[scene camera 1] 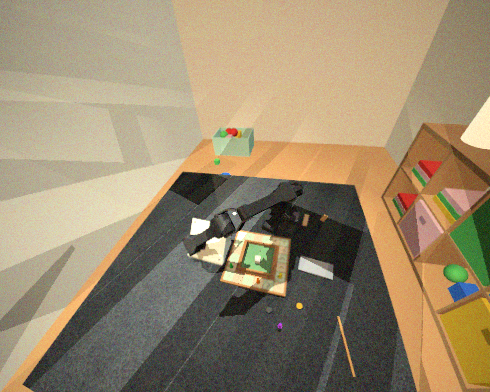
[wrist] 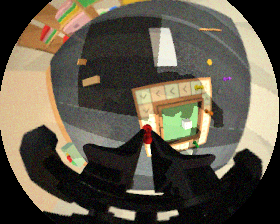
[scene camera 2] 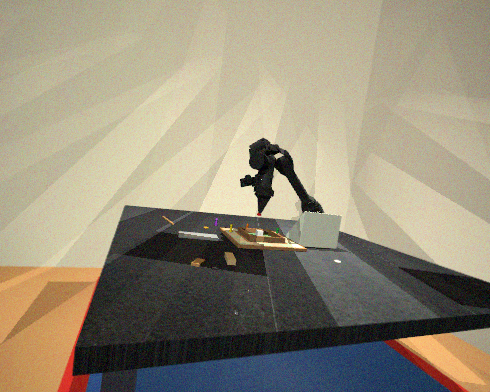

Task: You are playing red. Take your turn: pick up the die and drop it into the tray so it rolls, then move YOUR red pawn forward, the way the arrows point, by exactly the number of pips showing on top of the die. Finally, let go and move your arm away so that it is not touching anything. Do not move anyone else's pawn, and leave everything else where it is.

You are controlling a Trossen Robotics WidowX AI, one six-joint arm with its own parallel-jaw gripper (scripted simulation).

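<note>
My gripper (scene camera 2: 259, 213) is carrying a red pawn, and you can see my gripper (wrist: 147, 132) from the wrist as well. There's also a grey slab (wrist: 163, 49), plus a green tray (wrist: 171, 117).
</note>
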